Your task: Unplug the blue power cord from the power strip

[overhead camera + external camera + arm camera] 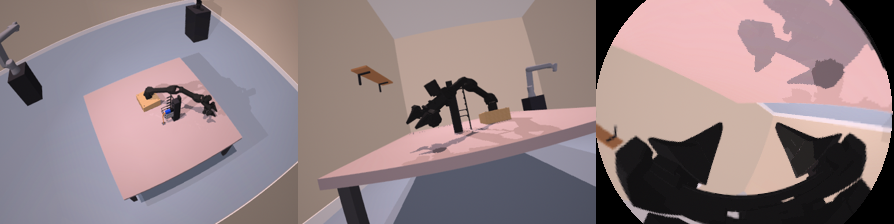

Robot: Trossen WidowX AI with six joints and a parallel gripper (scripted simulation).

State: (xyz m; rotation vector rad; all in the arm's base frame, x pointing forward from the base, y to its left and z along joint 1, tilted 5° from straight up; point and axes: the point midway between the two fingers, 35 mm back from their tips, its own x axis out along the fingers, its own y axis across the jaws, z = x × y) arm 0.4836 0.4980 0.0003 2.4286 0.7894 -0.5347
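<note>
The blue plug lies 20 cm behind my gripper tip, 42 cm to the right of it and 8 cm above it. Round my gripper tip: black power strip 20 cm behind, 35 cm to the right, 4 cm above.
</note>
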